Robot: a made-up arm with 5 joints. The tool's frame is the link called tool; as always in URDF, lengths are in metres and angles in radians. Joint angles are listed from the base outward. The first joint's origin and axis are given. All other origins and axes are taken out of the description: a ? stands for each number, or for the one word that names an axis. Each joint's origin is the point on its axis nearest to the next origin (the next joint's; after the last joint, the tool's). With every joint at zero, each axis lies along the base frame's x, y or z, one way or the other. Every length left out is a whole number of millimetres.
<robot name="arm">
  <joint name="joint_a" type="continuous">
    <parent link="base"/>
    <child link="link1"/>
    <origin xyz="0 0 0.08"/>
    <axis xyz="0 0 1"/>
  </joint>
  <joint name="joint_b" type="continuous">
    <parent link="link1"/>
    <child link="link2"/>
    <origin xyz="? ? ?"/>
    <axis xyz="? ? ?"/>
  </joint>
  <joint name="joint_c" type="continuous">
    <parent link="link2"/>
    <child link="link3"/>
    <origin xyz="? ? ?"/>
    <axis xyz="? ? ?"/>
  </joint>
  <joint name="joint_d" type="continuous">
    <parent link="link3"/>
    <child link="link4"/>
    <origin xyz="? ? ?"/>
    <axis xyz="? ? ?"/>
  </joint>
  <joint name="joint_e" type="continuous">
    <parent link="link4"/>
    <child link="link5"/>
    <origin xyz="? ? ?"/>
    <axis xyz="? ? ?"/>
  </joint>
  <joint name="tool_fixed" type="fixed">
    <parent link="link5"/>
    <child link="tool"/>
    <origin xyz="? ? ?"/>
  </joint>
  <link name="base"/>
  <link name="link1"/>
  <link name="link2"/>
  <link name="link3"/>
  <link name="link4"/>
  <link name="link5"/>
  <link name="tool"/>
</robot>
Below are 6 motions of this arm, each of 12 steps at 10 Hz.
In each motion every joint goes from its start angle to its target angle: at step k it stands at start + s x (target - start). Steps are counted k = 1, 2, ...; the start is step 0. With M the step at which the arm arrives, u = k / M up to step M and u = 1 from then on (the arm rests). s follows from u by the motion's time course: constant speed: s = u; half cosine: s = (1 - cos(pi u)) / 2; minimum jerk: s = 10 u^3 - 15 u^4 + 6 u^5.
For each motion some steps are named. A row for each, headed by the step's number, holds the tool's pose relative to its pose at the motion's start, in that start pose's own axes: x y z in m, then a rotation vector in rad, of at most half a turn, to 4 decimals.
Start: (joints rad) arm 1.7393 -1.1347 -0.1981 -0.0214 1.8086
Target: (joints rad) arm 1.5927 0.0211 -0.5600 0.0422 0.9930
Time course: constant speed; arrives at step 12
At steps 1, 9, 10, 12:
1: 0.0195 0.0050 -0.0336 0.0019 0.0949 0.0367
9: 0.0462 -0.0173 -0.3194 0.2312 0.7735 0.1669
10: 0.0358 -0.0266 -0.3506 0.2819 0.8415 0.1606
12: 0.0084 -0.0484 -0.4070 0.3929 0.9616 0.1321

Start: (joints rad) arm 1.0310 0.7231 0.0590 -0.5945 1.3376
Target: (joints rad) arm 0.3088 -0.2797 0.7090 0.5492 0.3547
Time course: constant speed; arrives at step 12
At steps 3, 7, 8, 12:
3: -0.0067 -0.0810 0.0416 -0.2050 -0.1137 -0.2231
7: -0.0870 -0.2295 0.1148 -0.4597 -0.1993 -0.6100
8: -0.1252 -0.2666 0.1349 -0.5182 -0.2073 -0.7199
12: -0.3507 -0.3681 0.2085 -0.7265 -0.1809 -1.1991

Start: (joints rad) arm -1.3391 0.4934 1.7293 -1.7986 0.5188
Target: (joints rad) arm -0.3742 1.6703 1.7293 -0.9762 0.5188
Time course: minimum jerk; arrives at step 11
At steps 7, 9, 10, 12:
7: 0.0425 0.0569 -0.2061 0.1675 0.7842 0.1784
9: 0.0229 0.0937 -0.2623 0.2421 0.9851 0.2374
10: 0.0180 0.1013 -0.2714 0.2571 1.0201 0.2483
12: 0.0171 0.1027 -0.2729 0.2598 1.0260 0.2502

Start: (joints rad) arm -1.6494 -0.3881 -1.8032 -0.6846 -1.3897
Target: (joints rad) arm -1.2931 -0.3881 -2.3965 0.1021 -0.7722
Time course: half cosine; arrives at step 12
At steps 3, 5, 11, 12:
3: -0.0506 -0.0327 0.0157 -0.1165 -0.0012 -0.2186
5: -0.1515 -0.0545 0.0570 -0.2932 -0.0477 -0.5578
11: -0.4904 0.1329 0.1362 -0.7108 -0.4556 -1.4714
12: -0.4991 0.1430 0.1349 -0.7201 -0.4730 -1.4956

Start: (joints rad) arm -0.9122 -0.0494 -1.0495 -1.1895 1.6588
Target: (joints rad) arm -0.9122 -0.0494 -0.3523 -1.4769 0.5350
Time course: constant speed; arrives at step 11
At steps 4, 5, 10, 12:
4: 0.0199 0.1681 -0.0834 -0.0541 0.2505 0.5104
5: 0.0094 0.2072 -0.1063 -0.0477 0.3188 0.6360
10: -0.1149 0.3603 -0.1841 0.1162 0.6681 1.2372
12: -0.1482 0.3806 -0.1870 0.1771 0.7354 1.3496

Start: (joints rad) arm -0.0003 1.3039 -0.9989 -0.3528 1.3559
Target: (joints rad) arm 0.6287 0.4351 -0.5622 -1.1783 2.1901
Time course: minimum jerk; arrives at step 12
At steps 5, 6, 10, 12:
5: -0.0307 0.1808 -0.0846 -0.3548 0.0945 0.2908
6: -0.0586 0.2373 -0.1308 -0.5024 0.1321 0.4264
10: -0.1607 0.3304 -0.2591 -0.8984 0.2142 0.8676
12: -0.1684 0.3340 -0.2672 -0.9246 0.2179 0.9033

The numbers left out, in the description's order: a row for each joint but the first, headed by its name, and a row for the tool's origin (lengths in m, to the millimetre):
joint_b: xyz -0.11 -0.2 0, axis 1 0 0
joint_c: xyz 0 -0.11 -0.06, axis 0 1 0
joint_d: xyz -0.04 0 0.19, axis 0 0 -1
joint_e: xyz 0.2 0 0, axis 0 0 -1
tool: xyz 0.29 -0.09 0

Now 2 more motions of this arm.
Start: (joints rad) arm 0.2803 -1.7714 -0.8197 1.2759 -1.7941
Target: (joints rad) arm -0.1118 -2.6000 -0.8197 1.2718 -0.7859
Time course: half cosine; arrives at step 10
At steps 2, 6, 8, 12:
2: 0.0193 -0.0157 0.0098 -0.0258 0.0539 -0.0319
6: 0.1511 -0.0708 0.0686 -0.2312 0.2781 -0.1752
8: 0.2178 -0.0710 0.0942 -0.3354 0.3214 -0.2149
12: 0.2436 -0.0666 0.1036 -0.3741 0.3283 -0.2265

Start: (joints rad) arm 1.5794 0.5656 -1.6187 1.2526 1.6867
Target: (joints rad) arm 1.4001 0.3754 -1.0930 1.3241 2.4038
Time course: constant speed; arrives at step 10
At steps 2, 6, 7, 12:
2: -0.0383 -0.0368 0.0356 0.0200 -0.0897 -0.1197
6: -0.1323 -0.1144 0.0870 0.1158 -0.2600 -0.3667
7: -0.1584 -0.1340 0.0942 0.1511 -0.2989 -0.4297
12: -0.2403 -0.1904 0.0995 0.2834 -0.4018 -0.6206

